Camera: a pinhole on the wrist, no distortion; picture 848 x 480 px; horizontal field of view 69.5 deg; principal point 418.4 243.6 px. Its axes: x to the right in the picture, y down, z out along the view. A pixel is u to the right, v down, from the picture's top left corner.
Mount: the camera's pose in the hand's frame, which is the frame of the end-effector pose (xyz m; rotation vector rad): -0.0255 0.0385 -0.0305 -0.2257 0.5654 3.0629
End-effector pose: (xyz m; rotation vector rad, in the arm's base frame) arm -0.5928 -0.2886 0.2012 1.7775 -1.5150 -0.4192
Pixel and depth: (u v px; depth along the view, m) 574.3 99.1 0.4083
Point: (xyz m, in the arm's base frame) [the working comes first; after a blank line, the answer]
In the camera's frame: 0.1041 -0.0965 0.4083

-1.0281 -0.2200 0.1596
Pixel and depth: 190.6 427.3 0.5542
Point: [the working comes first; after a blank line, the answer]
In the camera's frame: -0.2066 0.1666 0.5542

-1.0099 -0.5661 -0.0991
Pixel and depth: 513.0 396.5 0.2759
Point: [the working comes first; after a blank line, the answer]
In the camera's frame: 0.0427 0.0690 0.2759

-0.8329 -0.2662 0.0677
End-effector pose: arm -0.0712 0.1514 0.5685 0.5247 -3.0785 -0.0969
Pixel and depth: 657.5 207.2 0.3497
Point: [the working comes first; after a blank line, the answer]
In the camera's frame: 0.1368 -0.0208 0.3497

0.0581 0.4069 0.3139
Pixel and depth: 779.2 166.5 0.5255
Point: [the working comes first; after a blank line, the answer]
In the camera's frame: 0.3102 -0.0663 0.5255

0.2034 0.5759 0.1984
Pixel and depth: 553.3 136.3 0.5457
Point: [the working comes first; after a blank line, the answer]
In the camera's frame: 0.1204 -0.0958 0.5457

0.0147 0.5504 0.1662
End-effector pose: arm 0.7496 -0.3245 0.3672 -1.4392 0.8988 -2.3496
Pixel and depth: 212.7 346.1 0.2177
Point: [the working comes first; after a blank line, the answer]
In the camera's frame: -0.0733 0.0365 0.2177

0.9019 -0.4696 0.3904
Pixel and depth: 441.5 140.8 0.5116
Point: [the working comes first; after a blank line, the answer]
In the camera's frame: 0.0193 -0.0860 0.5116

1.1261 -0.6577 0.2345
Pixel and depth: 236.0 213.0 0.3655
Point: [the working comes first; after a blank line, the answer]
In the camera's frame: -0.1091 -0.0183 0.3655

0.9884 -0.6056 0.3786
